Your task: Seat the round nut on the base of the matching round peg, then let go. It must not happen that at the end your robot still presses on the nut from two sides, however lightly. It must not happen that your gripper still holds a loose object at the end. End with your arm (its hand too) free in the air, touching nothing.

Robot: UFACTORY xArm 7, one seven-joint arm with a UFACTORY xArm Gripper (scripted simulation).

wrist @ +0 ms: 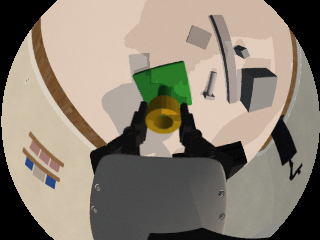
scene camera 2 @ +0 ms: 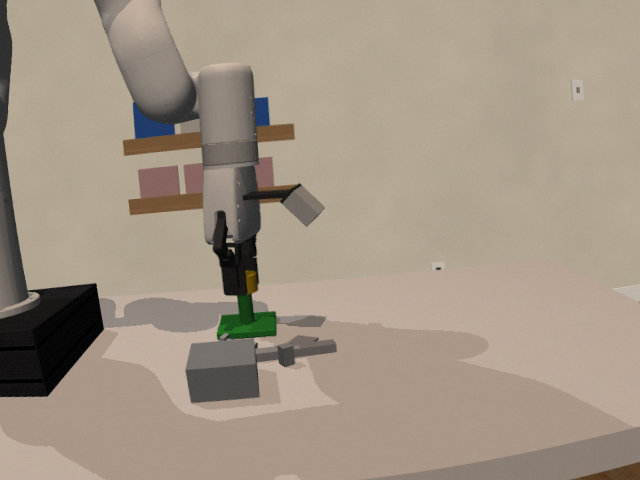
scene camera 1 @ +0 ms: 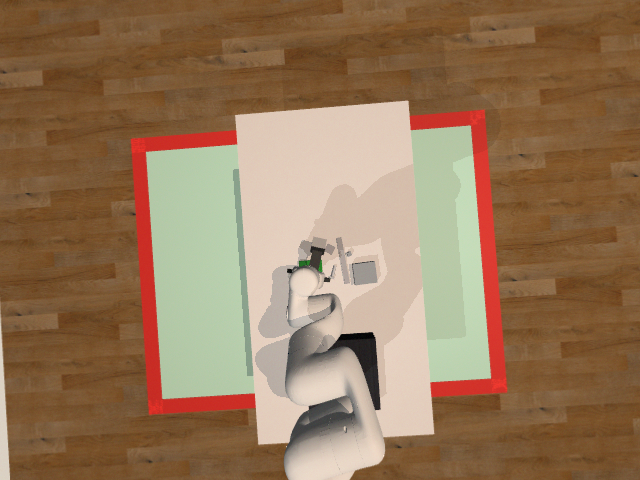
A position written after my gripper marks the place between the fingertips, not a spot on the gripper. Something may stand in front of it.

Note:
I see my gripper [scene camera 2: 242, 290] and a grey block [scene camera 2: 222, 370].
The grey block also shows in the wrist view [wrist: 258, 85]. My gripper also shows in the wrist view [wrist: 163, 110].

